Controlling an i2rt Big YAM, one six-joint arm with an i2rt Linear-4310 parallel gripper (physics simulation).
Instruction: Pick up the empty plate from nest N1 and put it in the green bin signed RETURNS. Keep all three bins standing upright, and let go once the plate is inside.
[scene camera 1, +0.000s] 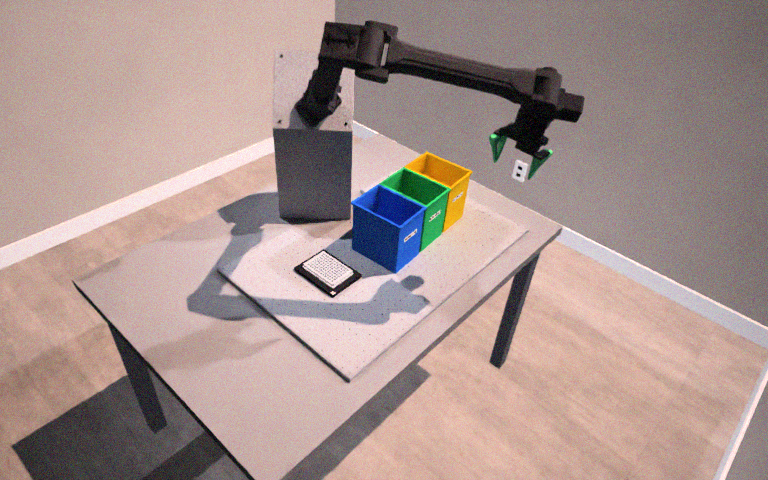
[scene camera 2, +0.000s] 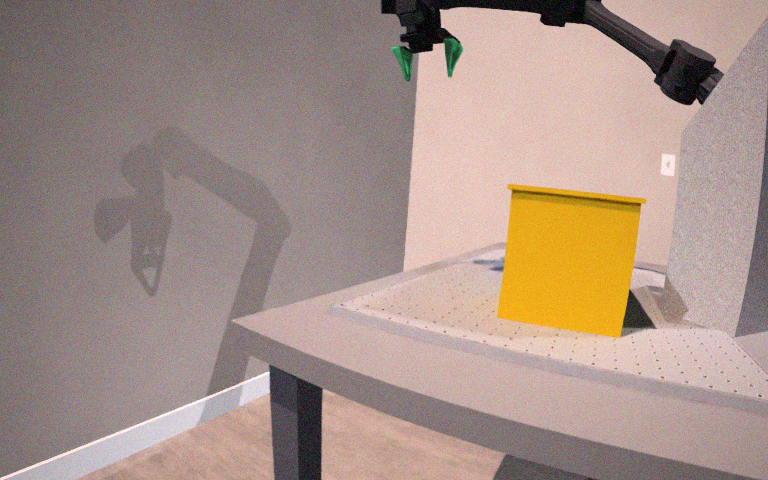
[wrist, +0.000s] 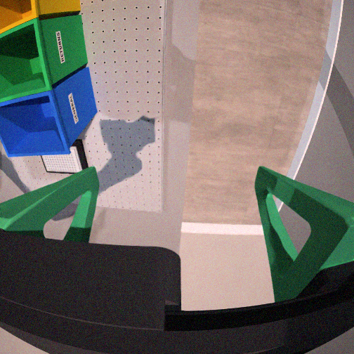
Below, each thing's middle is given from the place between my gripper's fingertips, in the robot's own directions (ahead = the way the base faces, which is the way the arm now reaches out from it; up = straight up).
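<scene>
My gripper is visible a fair way to the left of the white plate (scene camera 1: 330, 271), far above it and far past it.
</scene>
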